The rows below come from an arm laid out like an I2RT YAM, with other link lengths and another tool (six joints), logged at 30 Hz.
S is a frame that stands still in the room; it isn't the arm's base.
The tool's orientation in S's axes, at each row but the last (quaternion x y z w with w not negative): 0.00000 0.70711 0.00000 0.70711; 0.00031 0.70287 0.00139 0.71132; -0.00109 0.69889 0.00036 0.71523; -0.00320 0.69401 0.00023 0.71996; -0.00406 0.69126 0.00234 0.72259; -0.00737 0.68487 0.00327 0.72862; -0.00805 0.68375 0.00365 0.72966; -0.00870 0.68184 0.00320 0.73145
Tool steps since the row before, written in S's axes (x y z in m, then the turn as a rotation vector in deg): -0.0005 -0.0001 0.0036 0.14 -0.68 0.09; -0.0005 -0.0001 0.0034 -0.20 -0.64 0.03; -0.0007 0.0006 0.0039 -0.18 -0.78 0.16; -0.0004 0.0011 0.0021 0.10 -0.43 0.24; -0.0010 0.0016 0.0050 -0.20 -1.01 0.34; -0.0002 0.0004 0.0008 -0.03 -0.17 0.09; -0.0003 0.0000 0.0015 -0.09 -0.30 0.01; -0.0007 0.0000 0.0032 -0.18 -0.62 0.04
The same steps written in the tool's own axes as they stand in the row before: -0.0036 -0.0001 -0.0005 -0.09 -0.68 0.14; -0.0034 -0.0001 -0.0005 -0.03 -0.64 -0.20; -0.0039 0.0006 -0.0006 -0.16 -0.78 -0.18; -0.0021 0.0011 -0.0003 -0.23 -0.43 0.11; -0.0050 0.0016 -0.0008 -0.35 -1.01 -0.19; -0.0008 0.0004 -0.0001 -0.09 -0.17 -0.03; -0.0015 0.0000 -0.0002 -0.01 -0.30 -0.09; -0.0032 0.0000 -0.0005 -0.05 -0.62 -0.19
